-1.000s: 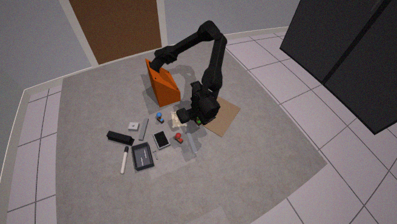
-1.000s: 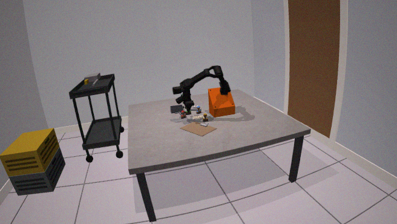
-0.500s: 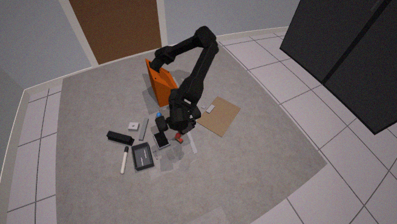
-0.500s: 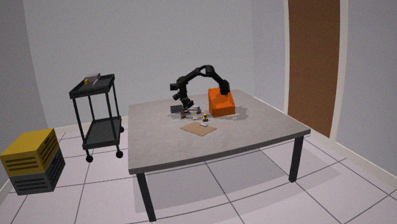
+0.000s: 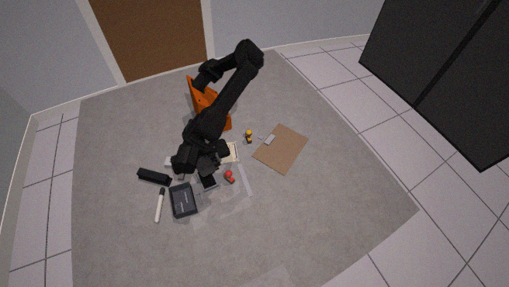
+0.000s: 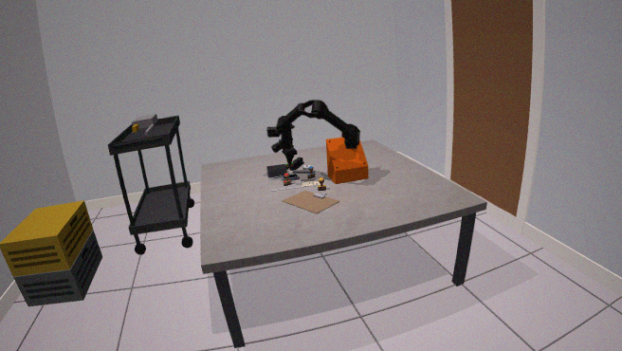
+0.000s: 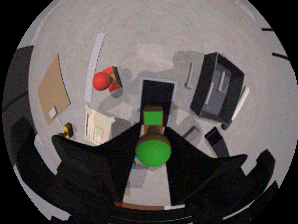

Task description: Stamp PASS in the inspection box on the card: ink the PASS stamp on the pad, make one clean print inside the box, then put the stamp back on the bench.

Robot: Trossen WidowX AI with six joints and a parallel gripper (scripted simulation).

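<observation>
My gripper tip is now 80 mm above the dark ink pad. From my gripper tip the other things lie so: green-knobbed stamp (right at my gripper tip); blue stamp (120 mm behind, 70 mm below, 10 mm to the left); red-knobbed stamp (80 mm to the left, 70 mm below, 30 mm ahead).
</observation>
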